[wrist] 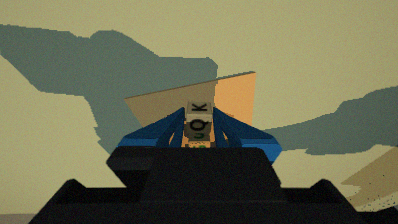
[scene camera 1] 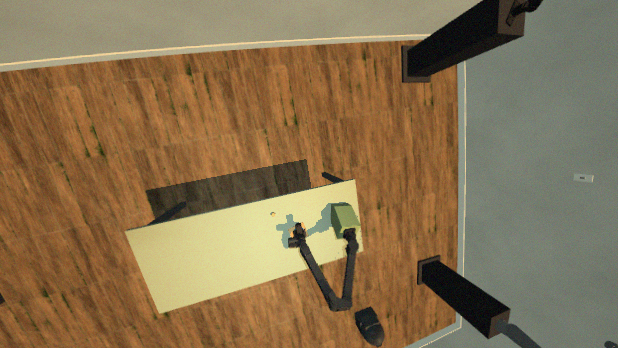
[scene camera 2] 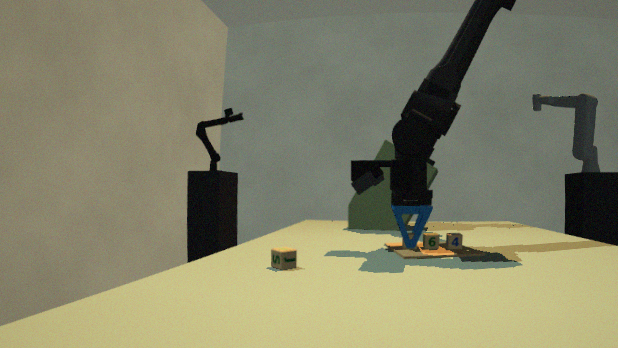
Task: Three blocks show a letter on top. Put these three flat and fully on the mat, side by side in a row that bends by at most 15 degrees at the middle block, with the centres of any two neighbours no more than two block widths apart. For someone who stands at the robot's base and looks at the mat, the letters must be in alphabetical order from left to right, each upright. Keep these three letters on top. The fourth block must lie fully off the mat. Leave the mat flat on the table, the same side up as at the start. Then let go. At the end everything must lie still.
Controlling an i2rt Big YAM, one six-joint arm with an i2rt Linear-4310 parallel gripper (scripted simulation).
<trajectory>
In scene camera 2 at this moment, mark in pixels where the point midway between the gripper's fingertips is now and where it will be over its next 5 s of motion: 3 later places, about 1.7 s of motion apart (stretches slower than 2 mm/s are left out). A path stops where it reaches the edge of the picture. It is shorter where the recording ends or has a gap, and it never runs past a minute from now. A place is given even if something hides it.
My gripper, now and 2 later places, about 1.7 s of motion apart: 409,246; 412,224; 412,193
</trajectory>
